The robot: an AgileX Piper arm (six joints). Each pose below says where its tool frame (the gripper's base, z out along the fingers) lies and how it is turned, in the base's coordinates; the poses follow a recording.
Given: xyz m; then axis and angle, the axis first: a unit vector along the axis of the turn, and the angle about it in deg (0 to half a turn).
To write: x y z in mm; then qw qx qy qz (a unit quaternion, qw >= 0). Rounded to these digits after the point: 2 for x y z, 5 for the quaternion.
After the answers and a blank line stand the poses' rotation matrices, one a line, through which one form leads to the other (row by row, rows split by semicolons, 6 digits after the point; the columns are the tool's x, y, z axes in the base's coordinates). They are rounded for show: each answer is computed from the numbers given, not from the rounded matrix.
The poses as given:
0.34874 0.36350 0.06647 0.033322 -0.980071 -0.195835 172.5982
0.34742 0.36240 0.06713 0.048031 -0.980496 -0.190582 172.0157
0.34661 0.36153 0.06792 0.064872 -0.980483 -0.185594 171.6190
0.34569 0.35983 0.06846 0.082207 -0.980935 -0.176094 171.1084
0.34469 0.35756 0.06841 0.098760 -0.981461 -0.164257 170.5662
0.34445 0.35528 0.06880 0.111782 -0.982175 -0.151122 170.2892
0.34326 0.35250 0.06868 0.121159 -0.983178 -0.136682 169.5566
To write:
348.74 363.50 66.47 0.06455 0.03325 -0.97803 -0.19543
347.42 362.40 67.13 0.06962 0.04791 -0.97812 -0.19012
346.61 361.53 67.92 0.07307 0.06470 -0.97786 -0.18510
345.69 359.83 68.46 0.07752 0.08196 -0.97798 -0.17556
344.69 357.56 68.41 0.08223 0.09843 -0.97814 -0.16370
344.45 355.28 68.80 0.08464 0.11138 -0.97865 -0.15058
343.26 352.50 68.68 0.09101 0.12066 -0.97910 -0.13611

-0.989456 -0.039815 -0.139256; -0.090272 0.921405 0.377972; 0.113262 0.386557 -0.915284
-0.985715 -0.067260 -0.154411; -0.120204 0.923118 0.365246; 0.117974 0.378590 -0.918015
-0.980949 -0.099481 -0.166861; -0.153584 0.923106 0.352545; 0.118959 0.371455 -0.920798
-0.974548 -0.133092 -0.180397; -0.187528 0.924920 0.330691; 0.122840 0.356104 -0.926337
-0.967100 -0.165624 -0.193094; -0.219470 0.927029 0.304056; 0.128645 0.336431 -0.932880
-0.960860 -0.192515 -0.199212; -0.243496 0.929840 0.275875; 0.132125 0.313584 -0.940323
-0.954319 -0.211493 -0.211061; -0.261044 0.933830 0.244577; 0.145369 0.288501 -0.946380

